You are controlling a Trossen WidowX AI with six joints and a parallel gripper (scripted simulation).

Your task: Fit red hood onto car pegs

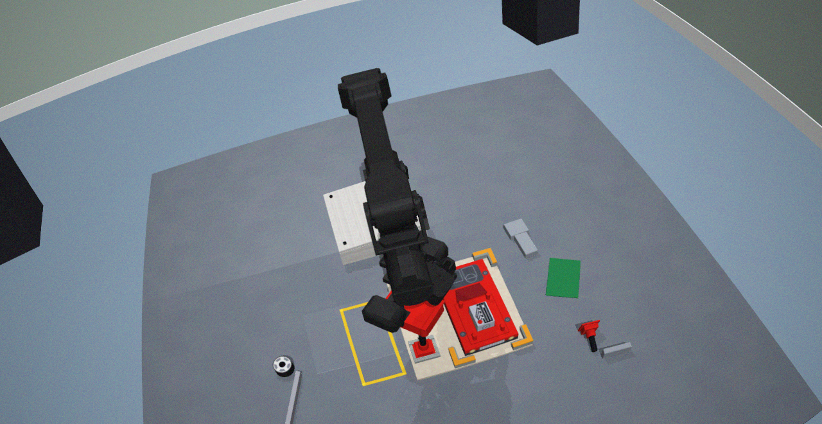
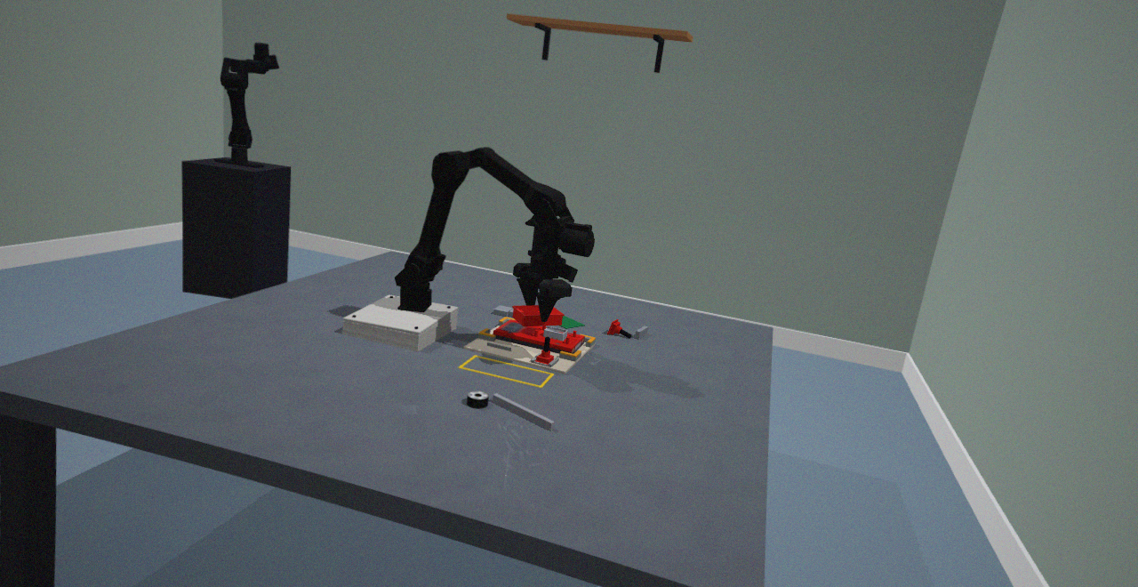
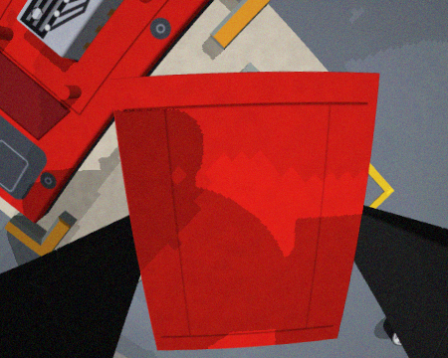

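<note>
Right now my gripper tip is 13 cm to the right of the grey engine block, 8 cm above it and 4 cm short of it. The rest, counted from my gripper tip: grey bar 27 cm to the right, 10 cm below, 3 cm ahead; red hood 1 cm above; wheel 26 cm to the right, 10 cm below, 6 cm behind.
</note>
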